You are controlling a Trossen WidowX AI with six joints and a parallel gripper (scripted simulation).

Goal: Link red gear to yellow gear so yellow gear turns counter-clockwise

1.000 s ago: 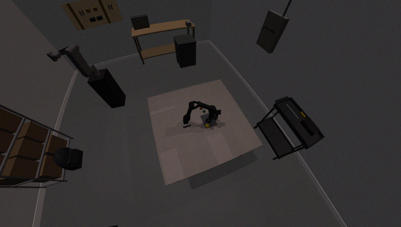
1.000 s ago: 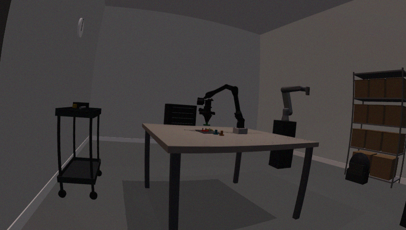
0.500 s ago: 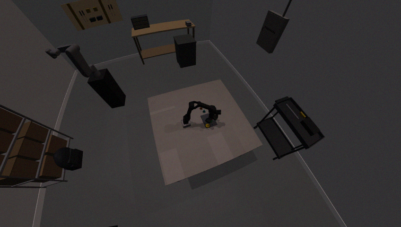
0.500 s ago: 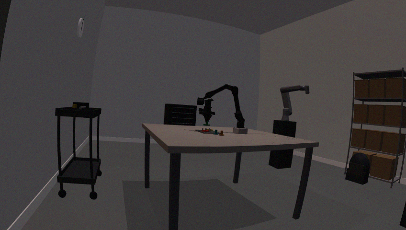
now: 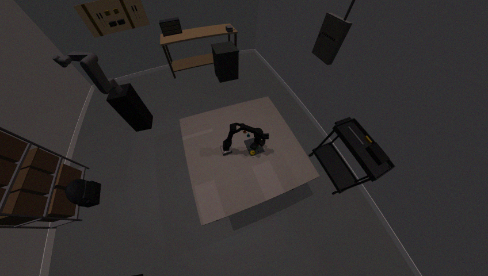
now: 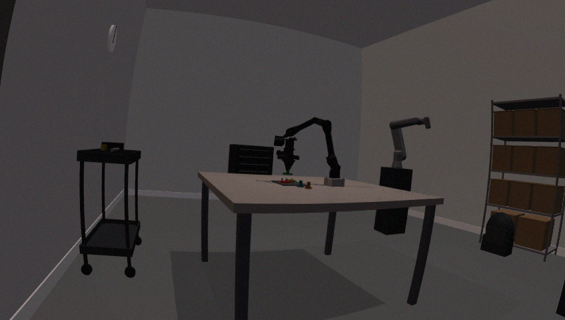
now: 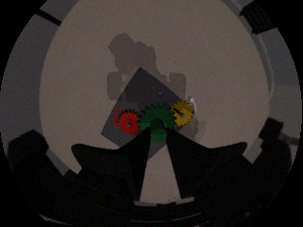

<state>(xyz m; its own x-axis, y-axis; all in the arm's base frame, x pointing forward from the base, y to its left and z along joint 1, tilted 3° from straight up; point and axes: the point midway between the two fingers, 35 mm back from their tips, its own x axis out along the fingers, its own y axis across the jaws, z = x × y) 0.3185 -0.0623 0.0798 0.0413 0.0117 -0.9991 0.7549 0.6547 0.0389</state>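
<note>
My gripper tip is 8 cm above the grey board and 4 cm to the right of it. From my gripper tip the other things lie so: yellow gear: 7 cm below, 4 cm to the right, 4 cm behind; red gear: 7 cm below, 6 cm to the left, 3 cm ahead; green gear: 1 cm below.
</note>
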